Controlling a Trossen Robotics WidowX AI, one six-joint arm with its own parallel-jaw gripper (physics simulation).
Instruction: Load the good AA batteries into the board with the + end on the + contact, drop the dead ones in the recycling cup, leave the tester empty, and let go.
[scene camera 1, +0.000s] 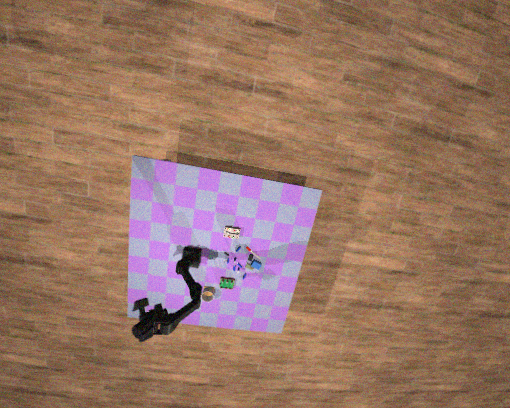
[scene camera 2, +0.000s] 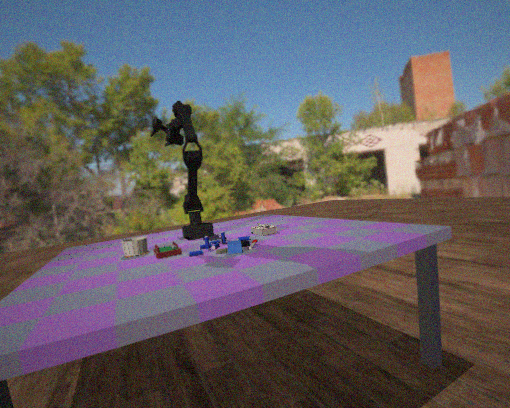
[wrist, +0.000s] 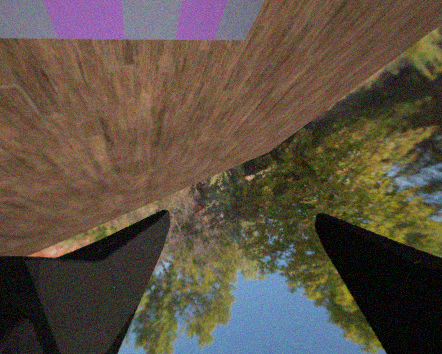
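Seen in the pictures: gripper, fingertip midpoint: (scene camera 1: 134, 320) (scene camera 2: 158, 141) (wrist: 242, 218); arm's base, link origin: (scene camera 1: 188, 259) (scene camera 2: 196, 224).
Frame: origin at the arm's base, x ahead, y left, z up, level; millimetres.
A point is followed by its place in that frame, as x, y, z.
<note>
My gripper (scene camera 1: 137, 317) @[-160, -100, 455] (scene camera 2: 155, 127) (wrist: 242, 218) @[-160, -100, 455] is open and empty, raised high near the table's lower-left corner, well away from the parts. A green battery board (scene camera 1: 227, 283) @[291, -209, -39] (scene camera 2: 167, 250) @[318, -217, -40] with dark red ends sits on the table. Beside it stands a pale round cup (scene camera 1: 208, 293) @[150, -327, -56] (scene camera 2: 135, 247) @[196, -313, -26]. Several small blue batteries, one of them (scene camera 2: 195, 254) @[423, -145, -54] lying near the board, are scattered around the middle; one battery (scene camera 2: 223, 238) @[334, 1, -36] looks upright. Their markings and ends are too small to read. A blue block (scene camera 1: 255, 263) @[484, -9, -28] (scene camera 2: 235, 247) @[525, -38, -39], possibly the tester, sits beside them.
A cream box (scene camera 1: 232, 232) @[289, 224, -27] (scene camera 2: 264, 229) @[337, 191, -33] with dark and red marks sits beyond the batteries. A small red-tipped piece (scene camera 1: 248, 249) @[420, 89, -54] (scene camera 2: 254, 242) @[440, 80, -56] lies near the blue block. The arm's base (scene camera 1: 192, 255) @[24, 33, 2] (scene camera 2: 198, 230) @[74, -16, -21] stands on the checkered table (scene camera 1: 165, 172) @[-193, 590, -58] (scene camera 2: 300, 262) @[781, 24, -59] (wrist: 90, 20) @[-416, -122, -59].
</note>
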